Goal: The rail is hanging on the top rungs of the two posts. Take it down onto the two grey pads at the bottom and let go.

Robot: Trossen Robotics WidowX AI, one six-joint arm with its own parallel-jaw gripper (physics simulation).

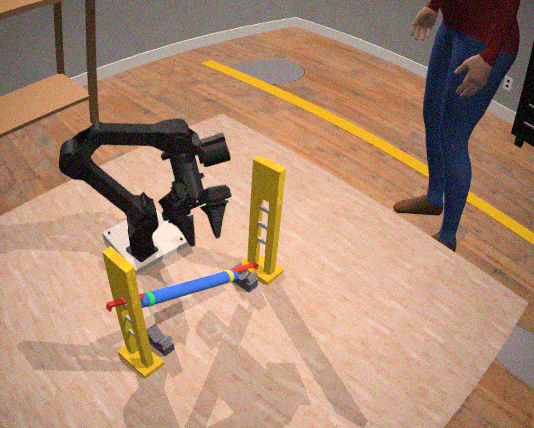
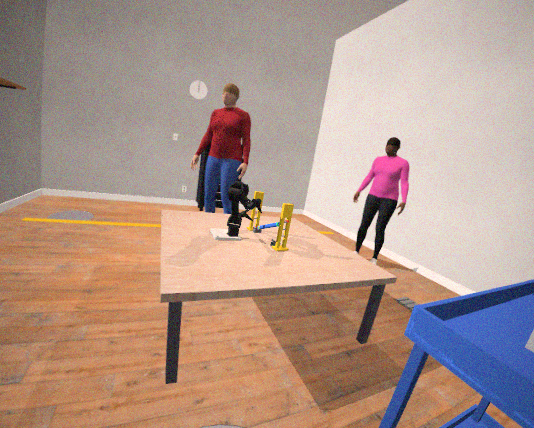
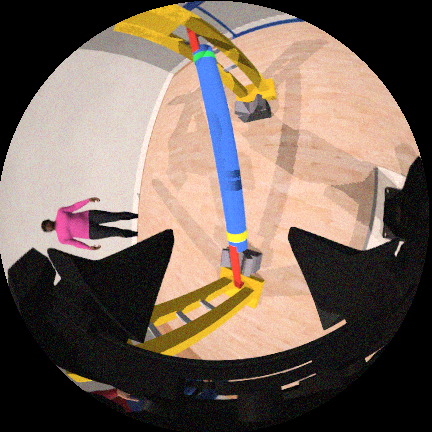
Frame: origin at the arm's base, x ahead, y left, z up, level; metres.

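Seen in the pictures: gripper, fingertip midpoint: (image 1: 205, 242) (image 2: 257, 217) (image 3: 233, 234); arm's base, link origin: (image 1: 141, 249) (image 2: 232, 235) (image 3: 400, 214).
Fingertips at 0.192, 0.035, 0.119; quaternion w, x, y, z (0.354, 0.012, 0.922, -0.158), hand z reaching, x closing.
Offsets run from my fingertips to a thing's top centre, as dx, dy, dz. "spot": to the spot under its first point. Level surfaces: height alone.
The blue rail (image 1: 190, 289) (image 2: 270, 226) (image 3: 222, 145) is tilted. Its green-ringed end is high, its red tip on the top rung of the near yellow post @[spot: +0.066, -0.281, +0.157] (image 1: 120, 270) (image 2: 286, 215). Its yellow-ringed end is low, at the grey pad @[+0.057, +0.067, -0.093] (image 1: 247, 281) (image 3: 252, 262) by the far post @[+0.059, +0.129, +0.164] (image 1: 268, 175) (image 3: 202, 326), below that post's rungs; exact seating is unclear. The other grey pad @[+0.049, -0.208, -0.093] (image 1: 161, 341) (image 3: 254, 109) is bare, under the high end. My gripper (image 1: 204, 240) (image 3: 233, 234) is wide open and empty, above and apart from the rail, nearer its yellow-ringed end.
The posts stand upright on the table @[dz -0.136] (image 1: 375, 310) (image 2: 225, 275), in front of the arm's white base plate (image 1: 112, 240). The far post rises beside the gripper. A blue cart (image 2: 415, 320) and two people (image 2: 230, 130) (image 2: 387, 177) stand off the table.
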